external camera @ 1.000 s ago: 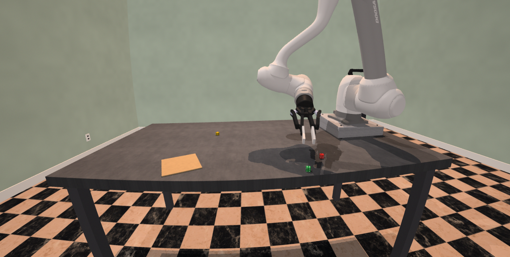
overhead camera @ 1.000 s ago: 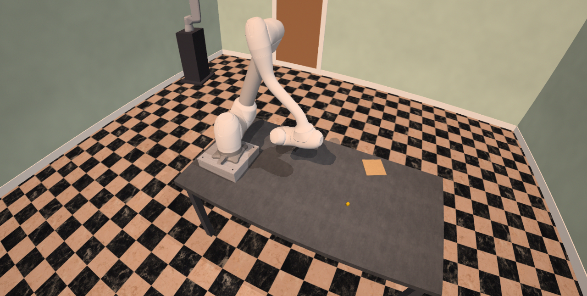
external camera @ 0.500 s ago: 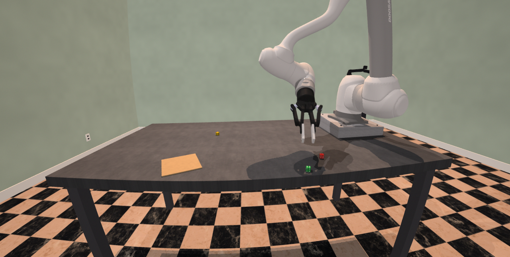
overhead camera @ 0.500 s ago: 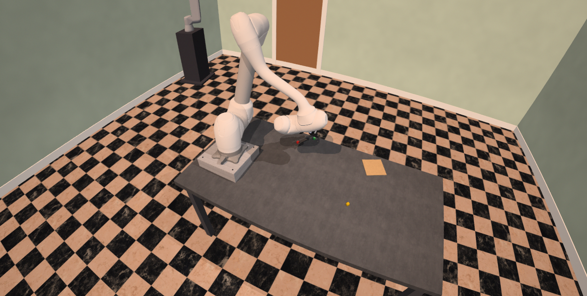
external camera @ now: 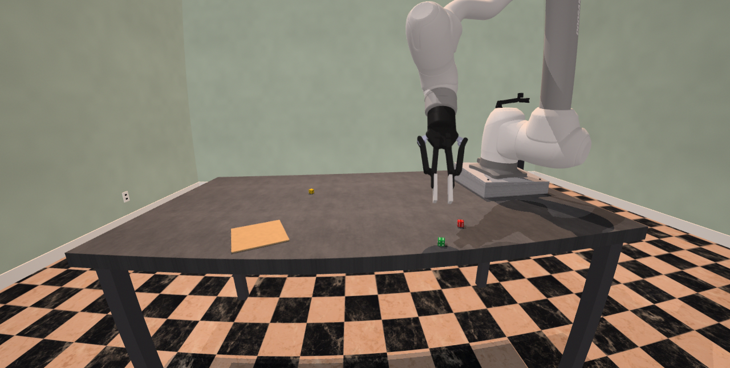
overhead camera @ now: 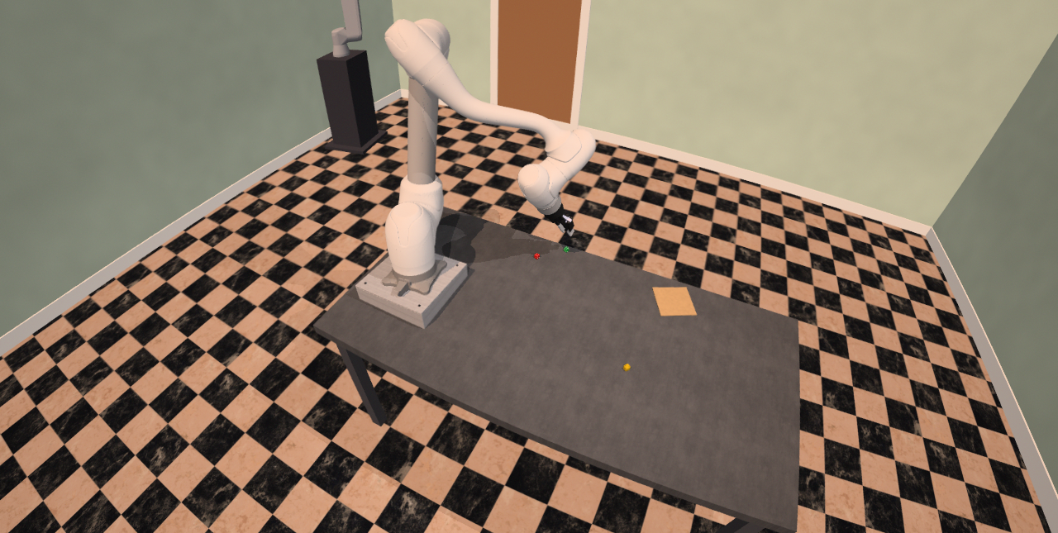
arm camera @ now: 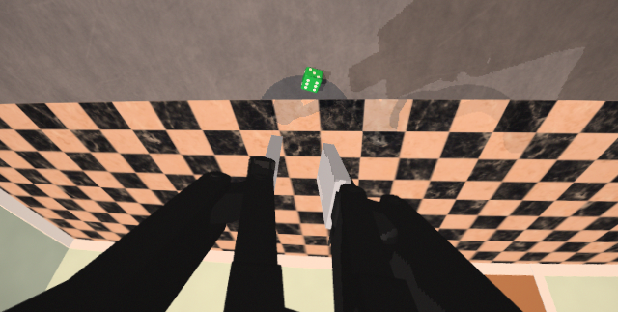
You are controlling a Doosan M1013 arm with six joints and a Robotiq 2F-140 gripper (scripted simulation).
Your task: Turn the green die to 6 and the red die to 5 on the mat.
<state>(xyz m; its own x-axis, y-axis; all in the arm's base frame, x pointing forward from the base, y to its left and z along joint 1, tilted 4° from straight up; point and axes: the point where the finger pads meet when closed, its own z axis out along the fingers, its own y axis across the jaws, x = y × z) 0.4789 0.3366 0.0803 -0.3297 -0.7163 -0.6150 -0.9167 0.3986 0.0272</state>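
The green die lies 130 mm below my hand, 20 mm to the left of it and 10 mm ahead of it. From my hand the other things lie so: yellow die 480 mm to the right, 310 mm ahead, 130 mm below; then red die 130 mm below, 100 mm behind, 50 mm to the right; then orange mat 460 mm ahead, 140 mm to the right, 130 mm below.
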